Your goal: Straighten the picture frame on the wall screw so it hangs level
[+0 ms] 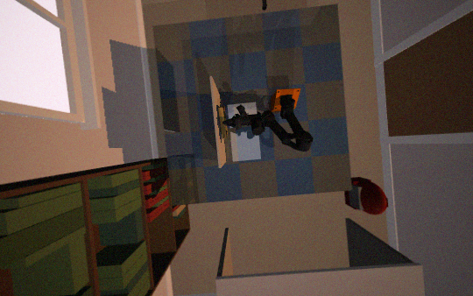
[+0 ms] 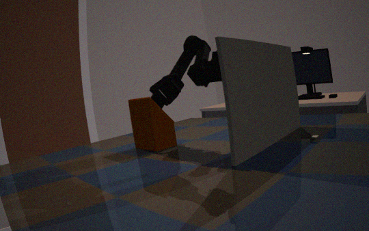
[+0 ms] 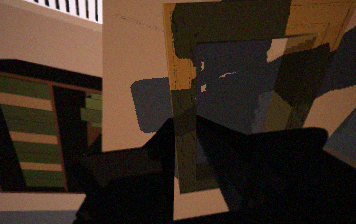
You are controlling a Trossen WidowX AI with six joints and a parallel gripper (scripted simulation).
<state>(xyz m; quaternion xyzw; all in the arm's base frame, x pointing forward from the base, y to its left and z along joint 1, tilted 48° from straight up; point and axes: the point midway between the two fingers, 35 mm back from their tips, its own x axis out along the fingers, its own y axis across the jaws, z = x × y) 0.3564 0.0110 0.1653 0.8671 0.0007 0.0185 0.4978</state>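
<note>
My gripper tip is now 5 cm above the picture frame, 1 cm to the left of it and 1 cm short of it. From my gripper tip the other things lie so: wall panel (8 cm below, 2 cm ahead, 1 cm to the left).
</note>
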